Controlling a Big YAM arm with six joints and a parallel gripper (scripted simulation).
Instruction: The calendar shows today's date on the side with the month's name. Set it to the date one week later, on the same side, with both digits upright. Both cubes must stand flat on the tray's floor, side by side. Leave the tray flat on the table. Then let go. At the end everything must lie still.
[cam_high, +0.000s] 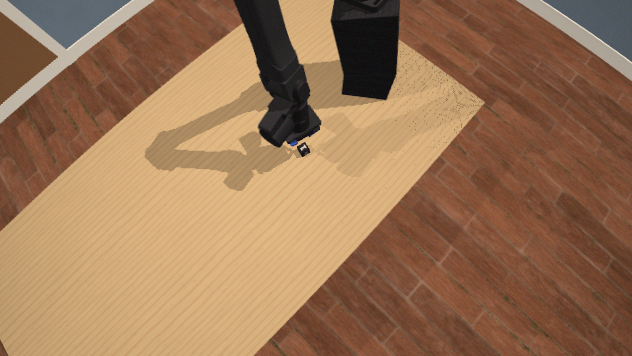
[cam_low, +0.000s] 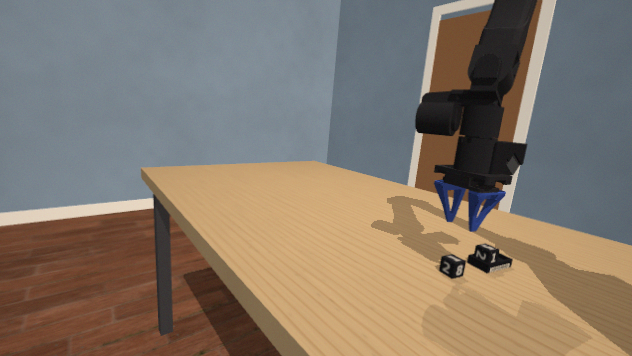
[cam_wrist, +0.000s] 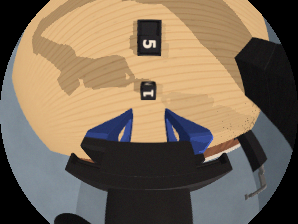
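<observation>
My hand is 8 cm above the black date cube. From my hand the other things lie so: black tray (10 cm to the right, 9 cm below, 3 cm behind); then black cube (9 cm to the right, 7 cm below, 3 cm behind).
</observation>
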